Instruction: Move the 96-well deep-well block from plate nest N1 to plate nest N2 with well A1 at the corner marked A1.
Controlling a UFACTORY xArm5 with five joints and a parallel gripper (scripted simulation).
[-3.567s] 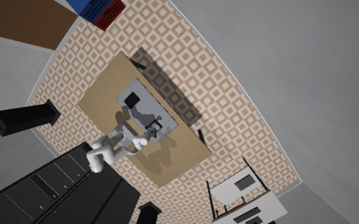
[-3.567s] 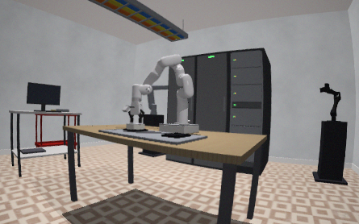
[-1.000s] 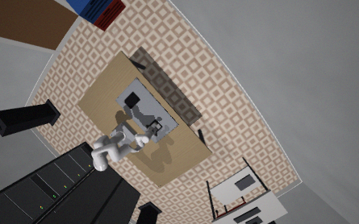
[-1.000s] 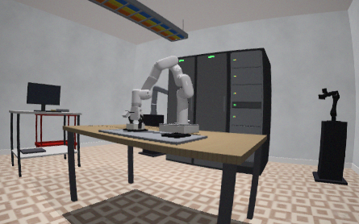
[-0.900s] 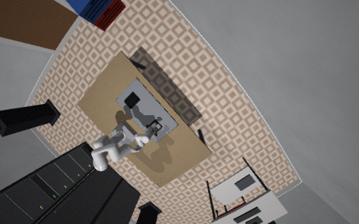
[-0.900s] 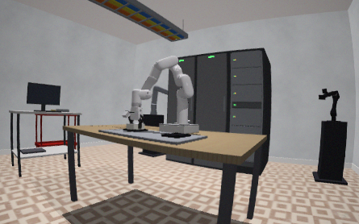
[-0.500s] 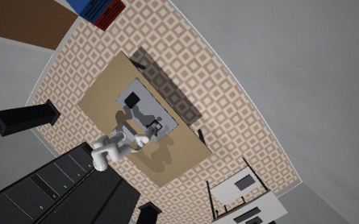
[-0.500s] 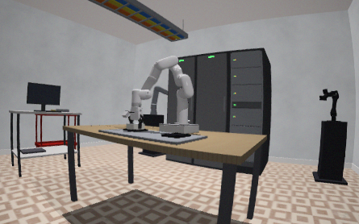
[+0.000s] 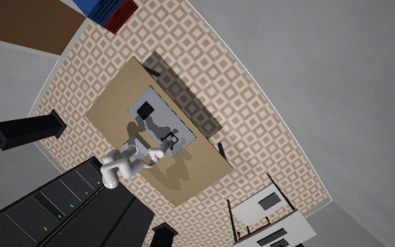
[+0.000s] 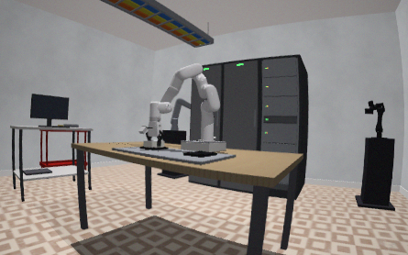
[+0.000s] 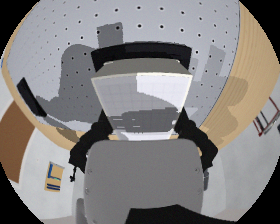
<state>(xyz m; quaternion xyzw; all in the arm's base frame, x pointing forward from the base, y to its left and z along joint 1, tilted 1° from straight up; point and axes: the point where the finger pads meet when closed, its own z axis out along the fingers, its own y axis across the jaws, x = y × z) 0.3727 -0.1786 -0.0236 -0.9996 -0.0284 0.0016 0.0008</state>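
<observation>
Right now my hand is right at the deep-well block.
</observation>
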